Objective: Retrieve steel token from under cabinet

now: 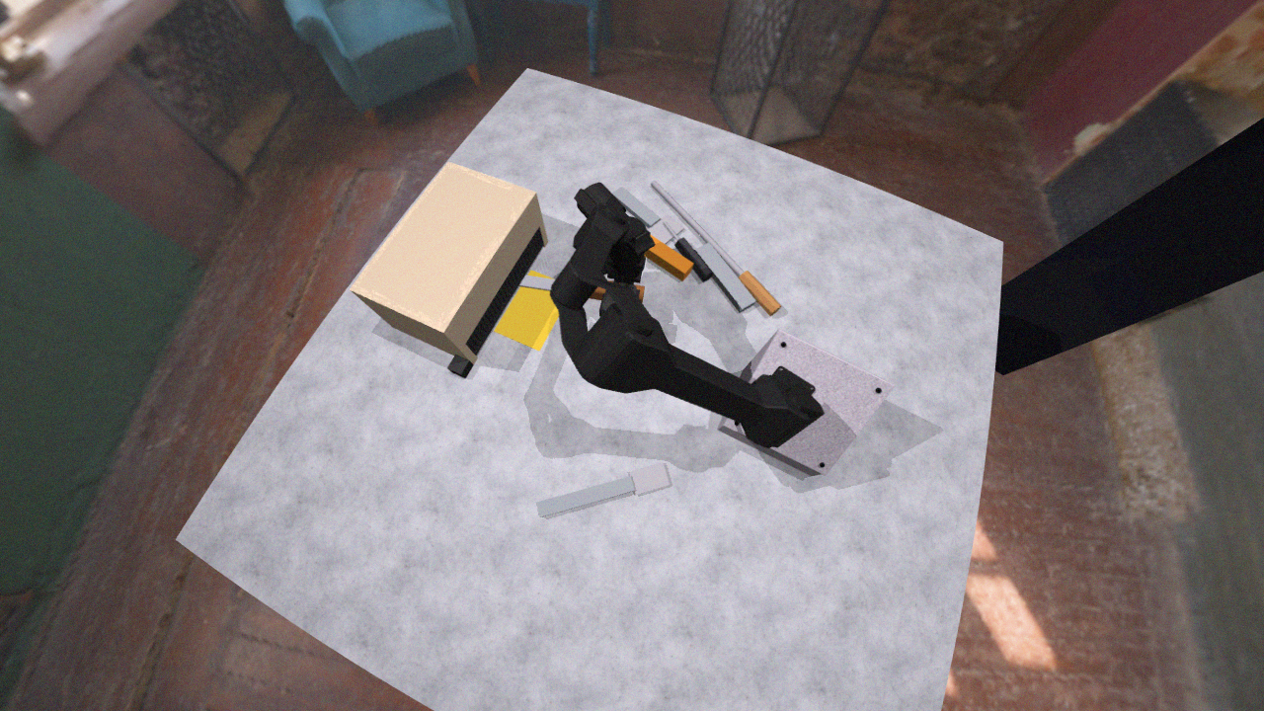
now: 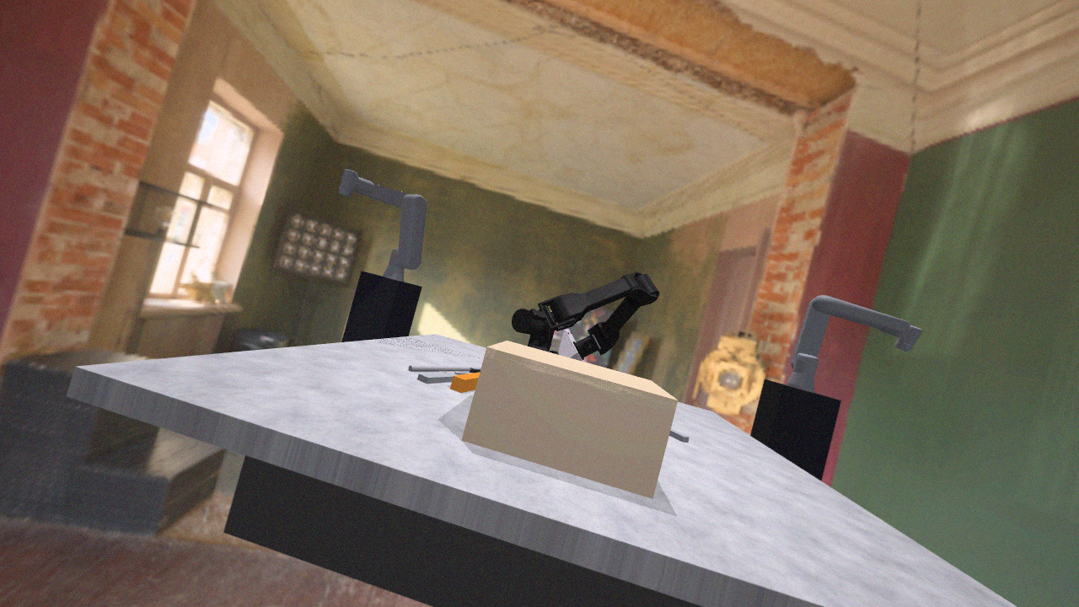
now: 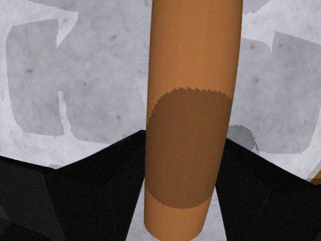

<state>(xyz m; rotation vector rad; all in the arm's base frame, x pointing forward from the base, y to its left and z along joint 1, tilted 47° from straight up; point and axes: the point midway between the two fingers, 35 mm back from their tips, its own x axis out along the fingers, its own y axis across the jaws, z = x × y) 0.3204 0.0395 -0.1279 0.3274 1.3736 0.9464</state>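
Now: gripper tip 30 mm short of the orange bar, 120 mm to the left of it and 10 mm below it. The rest, counted from my gripper tip: flat grey token (280 mm ahead, 160 mm to the left, 10 mm below); grey bar (150 mm behind, 150 mm to the right); black-handled tool (40 mm behind, 160 mm to the right).
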